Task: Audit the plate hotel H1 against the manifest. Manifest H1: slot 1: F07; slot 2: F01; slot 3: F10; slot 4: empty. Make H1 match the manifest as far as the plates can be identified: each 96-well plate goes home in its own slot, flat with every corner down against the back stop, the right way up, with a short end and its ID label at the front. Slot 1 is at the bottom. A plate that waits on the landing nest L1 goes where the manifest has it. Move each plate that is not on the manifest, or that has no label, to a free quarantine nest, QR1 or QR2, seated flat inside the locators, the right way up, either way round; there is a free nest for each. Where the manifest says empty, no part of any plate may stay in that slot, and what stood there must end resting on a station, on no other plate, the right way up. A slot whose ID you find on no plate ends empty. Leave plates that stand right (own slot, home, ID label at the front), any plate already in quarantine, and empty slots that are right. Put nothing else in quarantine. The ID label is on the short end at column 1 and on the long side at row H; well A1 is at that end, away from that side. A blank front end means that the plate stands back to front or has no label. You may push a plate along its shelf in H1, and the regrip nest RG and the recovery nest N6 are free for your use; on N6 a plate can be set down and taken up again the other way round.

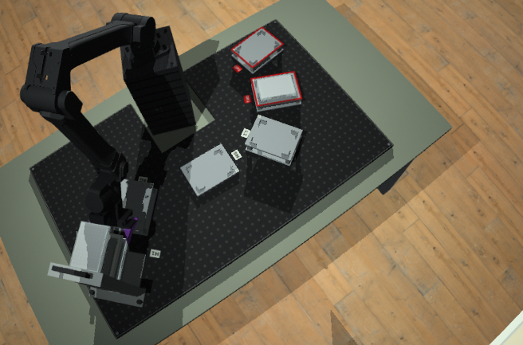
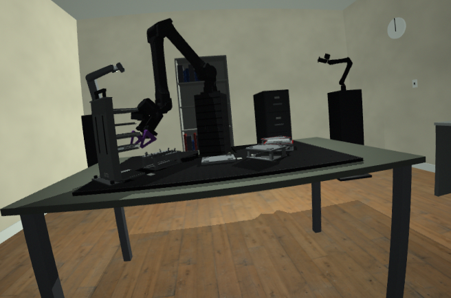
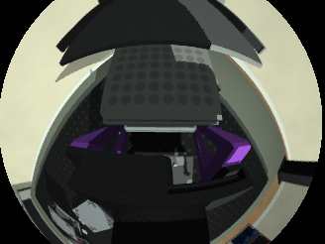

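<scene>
Right now my hand is 10 cm past the regrip nest RG, 8 cm to the right of it and 6 cm above it. From my hand the other things lie so: plate hotel H1: 11 cm ahead, 8 cm to the right, 4 cm above; then recovery nest N6: 11 cm behind, 36 cm to the left, 11 cm below; then grey 96-well plate: 5 cm ahead, 4 cm to the right, 16 cm above.
</scene>
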